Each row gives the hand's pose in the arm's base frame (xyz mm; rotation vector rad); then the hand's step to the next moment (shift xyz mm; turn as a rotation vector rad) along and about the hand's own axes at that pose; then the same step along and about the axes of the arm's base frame.
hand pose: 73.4 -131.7 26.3 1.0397 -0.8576 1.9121
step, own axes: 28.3 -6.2 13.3 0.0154 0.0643 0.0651
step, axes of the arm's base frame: -0.2 0.7 31.9 -0.0382 -0.0791 0.0299
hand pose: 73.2 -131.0 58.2 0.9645 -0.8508 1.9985
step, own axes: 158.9 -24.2 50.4 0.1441 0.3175 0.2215
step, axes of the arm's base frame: -32.3 24.6 163.5 -0.2522 -0.2881 0.1549
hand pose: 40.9 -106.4 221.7 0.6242 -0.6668 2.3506
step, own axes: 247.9 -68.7 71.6 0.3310 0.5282 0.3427
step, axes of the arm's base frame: -109.9 109.7 217.2 -0.4905 -0.4255 0.2903
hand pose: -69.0 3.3 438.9 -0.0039 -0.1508 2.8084
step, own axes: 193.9 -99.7 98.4 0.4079 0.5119 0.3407
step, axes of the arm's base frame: -153.3 146.2 111.1 -0.5580 -0.3852 0.2912
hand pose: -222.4 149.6 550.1 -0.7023 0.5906 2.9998
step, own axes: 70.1 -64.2 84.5 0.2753 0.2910 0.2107
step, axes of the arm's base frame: -93.5 84.6 16.9 -0.3635 -0.2163 0.1610
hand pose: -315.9 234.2 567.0 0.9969 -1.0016 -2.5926
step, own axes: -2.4 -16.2 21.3 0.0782 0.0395 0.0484
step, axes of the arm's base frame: -11.1 24.4 2.3 -0.0931 -0.0349 0.0113
